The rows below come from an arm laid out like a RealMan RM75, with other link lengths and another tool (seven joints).
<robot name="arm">
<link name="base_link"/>
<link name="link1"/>
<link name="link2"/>
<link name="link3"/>
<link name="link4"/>
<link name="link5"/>
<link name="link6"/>
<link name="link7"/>
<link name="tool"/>
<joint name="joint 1" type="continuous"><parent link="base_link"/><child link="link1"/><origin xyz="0.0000 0.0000 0.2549" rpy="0.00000 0.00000 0.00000"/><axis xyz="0 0 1"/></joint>
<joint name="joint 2" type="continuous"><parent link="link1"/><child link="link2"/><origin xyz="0.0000 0.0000 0.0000" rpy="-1.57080 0.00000 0.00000"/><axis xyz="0 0 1"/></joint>
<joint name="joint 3" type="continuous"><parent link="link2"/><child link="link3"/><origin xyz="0.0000 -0.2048 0.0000" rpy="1.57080 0.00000 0.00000"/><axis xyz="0 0 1"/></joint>
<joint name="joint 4" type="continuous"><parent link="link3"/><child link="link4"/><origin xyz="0.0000 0.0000 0.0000" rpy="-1.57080 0.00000 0.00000"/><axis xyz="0 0 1"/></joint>
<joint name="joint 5" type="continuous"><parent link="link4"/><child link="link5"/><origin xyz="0.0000 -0.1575 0.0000" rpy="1.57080 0.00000 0.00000"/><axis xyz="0 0 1"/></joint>
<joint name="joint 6" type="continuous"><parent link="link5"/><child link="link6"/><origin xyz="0.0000 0.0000 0.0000" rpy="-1.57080 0.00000 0.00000"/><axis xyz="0 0 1"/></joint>
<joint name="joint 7" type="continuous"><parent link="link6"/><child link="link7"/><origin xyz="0.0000 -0.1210 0.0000" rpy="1.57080 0.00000 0.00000"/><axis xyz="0 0 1"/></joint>
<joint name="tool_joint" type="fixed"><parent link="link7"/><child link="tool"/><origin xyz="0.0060 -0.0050 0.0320" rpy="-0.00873 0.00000 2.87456"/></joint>
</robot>
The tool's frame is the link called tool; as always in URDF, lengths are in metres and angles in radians. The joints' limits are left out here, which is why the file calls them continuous.
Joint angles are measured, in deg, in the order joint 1, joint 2, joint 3, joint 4, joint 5, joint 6, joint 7. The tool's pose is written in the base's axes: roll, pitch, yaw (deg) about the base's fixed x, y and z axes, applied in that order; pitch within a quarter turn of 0, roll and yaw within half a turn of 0; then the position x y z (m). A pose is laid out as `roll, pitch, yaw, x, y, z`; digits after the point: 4 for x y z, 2 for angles.
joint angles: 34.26 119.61 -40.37 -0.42 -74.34 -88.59 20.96
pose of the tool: 116.27, -33.78, -149.79, 0.1642, 0.2820, 0.0178
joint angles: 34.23 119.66 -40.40 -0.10 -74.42 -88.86 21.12
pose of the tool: 116.45, -34.33, -149.90, 0.1638, 0.2807, 0.0169
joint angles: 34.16 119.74 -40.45 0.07 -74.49 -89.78 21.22
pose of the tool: 116.22, -35.03, -149.18, 0.1621, 0.2787, 0.0170
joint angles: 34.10 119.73 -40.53 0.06 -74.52 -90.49 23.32
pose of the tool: 116.65, -37.20, -149.65, 0.1610, 0.2774, 0.0175
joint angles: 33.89 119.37 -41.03 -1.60 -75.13 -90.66 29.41
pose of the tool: 119.31, -40.98, -152.16, 0.1613, 0.2782, 0.0202
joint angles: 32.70 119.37 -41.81 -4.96 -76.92 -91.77 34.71
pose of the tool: 122.53, -43.36, -153.54, 0.1617, 0.2747, 0.0228
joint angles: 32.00 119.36 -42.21 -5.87 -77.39 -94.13 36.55
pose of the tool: 123.09, -45.35, -152.54, 0.1595, 0.2693, 0.0254
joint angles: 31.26 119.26 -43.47 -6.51 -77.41 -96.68 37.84
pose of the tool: 124.00, -47.12, -151.39, 0.1574, 0.2625, 0.0273
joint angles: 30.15 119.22 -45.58 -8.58 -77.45 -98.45 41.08
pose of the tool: 127.04, -49.12, -152.31, 0.1567, 0.2561, 0.0285
